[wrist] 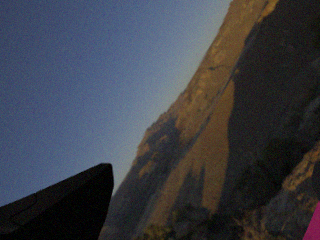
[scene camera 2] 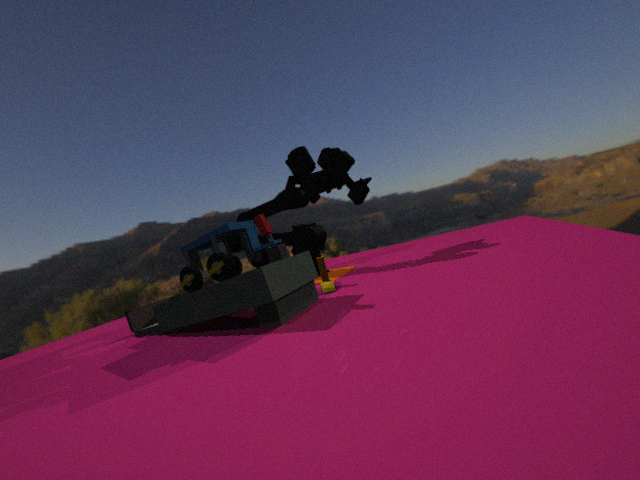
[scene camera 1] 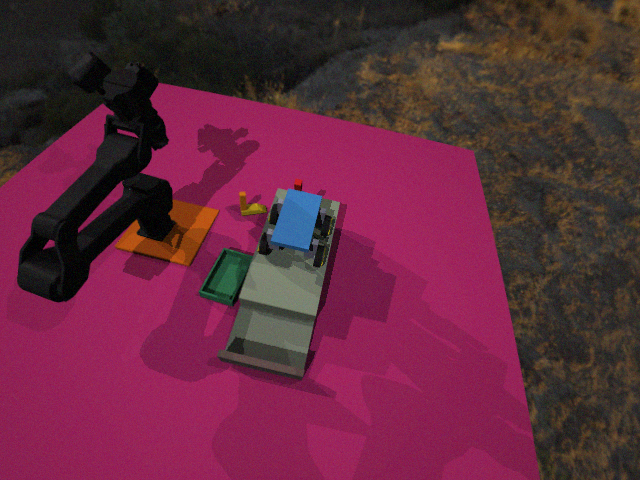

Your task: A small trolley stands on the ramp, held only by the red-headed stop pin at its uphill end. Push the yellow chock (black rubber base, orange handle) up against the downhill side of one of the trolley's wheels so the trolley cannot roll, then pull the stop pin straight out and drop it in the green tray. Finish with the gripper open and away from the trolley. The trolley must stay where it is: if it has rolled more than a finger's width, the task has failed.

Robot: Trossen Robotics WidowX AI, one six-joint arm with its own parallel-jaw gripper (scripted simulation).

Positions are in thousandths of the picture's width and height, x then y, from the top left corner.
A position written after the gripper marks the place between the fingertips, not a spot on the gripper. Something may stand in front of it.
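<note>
Gripper (scene camera 1: 152, 159) (scene camera 2: 565, 353) (wrist: 667, 727) open, holding nothing. The blue trolley (scene camera 2: 346, 553) (scene camera 1: 463, 451) is in view, but in the wrist view it is out of frame. A grey ramp (scene camera 1: 445, 589) (scene camera 2: 416, 593) is visible, as are a ramp lip (scene camera 1: 390, 755) and a green tray (scene camera 1: 352, 586).
</note>
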